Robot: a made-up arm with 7 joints.
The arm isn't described. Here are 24 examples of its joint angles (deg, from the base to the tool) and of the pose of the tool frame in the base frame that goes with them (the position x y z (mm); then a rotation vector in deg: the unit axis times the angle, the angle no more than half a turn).
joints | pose
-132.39 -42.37 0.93 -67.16 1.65 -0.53 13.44 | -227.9 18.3 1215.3 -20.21 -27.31 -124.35
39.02 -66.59 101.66 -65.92 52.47 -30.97 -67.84 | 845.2 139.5 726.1 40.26 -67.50 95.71
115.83 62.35 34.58 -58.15 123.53 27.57 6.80 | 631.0 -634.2 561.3 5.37 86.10 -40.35
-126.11 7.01 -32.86 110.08 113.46 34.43 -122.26 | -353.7 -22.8 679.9 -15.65 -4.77 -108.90
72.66 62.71 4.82 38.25 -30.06 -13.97 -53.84 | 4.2 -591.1 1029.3 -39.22 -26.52 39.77
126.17 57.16 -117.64 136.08 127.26 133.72 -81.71 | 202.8 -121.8 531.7 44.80 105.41 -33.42
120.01 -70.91 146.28 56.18 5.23 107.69 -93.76 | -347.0 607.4 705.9 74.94 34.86 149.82
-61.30 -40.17 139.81 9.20 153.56 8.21 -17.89 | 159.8 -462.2 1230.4 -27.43 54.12 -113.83
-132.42 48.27 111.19 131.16 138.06 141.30 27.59 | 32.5 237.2 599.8 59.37 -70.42 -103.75
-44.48 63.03 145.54 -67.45 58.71 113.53 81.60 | -276.2 242.7 925.2 -57.05 -48.60 -79.14
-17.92 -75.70 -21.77 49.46 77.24 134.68 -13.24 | 442.4 -437.5 492.4 25.49 -17.78 -69.50
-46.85 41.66 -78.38 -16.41 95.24 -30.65 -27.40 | -335.2 345.0 1176.3 -52.67 8.66 -42.56
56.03 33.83 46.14 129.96 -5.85 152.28 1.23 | -30.8 -140.6 928.5 19.81 -57.73 102.93
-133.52 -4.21 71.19 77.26 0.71 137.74 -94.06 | -99.2 -89.4 1056.9 -103.07 6.14 -95.66
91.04 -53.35 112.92 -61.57 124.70 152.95 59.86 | 123.7 572.9 827.3 -36.48 -23.69 98.67
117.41 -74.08 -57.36 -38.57 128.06 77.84 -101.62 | -286.3 750.7 735.0 22.88 -72.63 137.77
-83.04 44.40 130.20 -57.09 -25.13 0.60 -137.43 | -340.6 226.3 1118.4 -131.97 -64.48 -31.33
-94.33 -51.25 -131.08 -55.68 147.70 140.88 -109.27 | -115.6 -569.8 826.7 -111.78 22.31 -82.75
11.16 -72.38 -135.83 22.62 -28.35 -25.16 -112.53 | 779.4 8.1 867.4 36.43 -142.76 65.21
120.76 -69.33 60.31 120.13 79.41 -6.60 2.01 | -255.3 82.0 374.7 70.96 -98.52 26.83
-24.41 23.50 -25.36 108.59 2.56 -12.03 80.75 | 34.0 -386.4 795.1 107.82 60.56 -89.88
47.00 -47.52 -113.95 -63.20 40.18 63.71 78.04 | 110.1 537.9 857.1 -11.60 -15.98 74.06
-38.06 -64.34 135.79 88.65 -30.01 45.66 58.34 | 518.7 -138.0 961.3 59.12 62.07 76.50
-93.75 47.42 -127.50 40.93 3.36 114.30 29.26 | 32.6 601.8 879.5 79.49 48.01 101.48
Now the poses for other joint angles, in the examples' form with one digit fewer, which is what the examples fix.
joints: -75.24 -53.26 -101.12 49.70 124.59 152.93 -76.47
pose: -148 -388 738 61.8 25.6 145.4
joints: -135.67 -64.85 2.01 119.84 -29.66 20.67 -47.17
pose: -408 -243 201 96.7 84.0 21.0
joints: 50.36 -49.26 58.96 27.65 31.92 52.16 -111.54
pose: 543 555 848 -19.3 -50.9 101.9
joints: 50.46 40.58 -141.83 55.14 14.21 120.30 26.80
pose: -300 -428 880 18.3 -78.0 -87.3
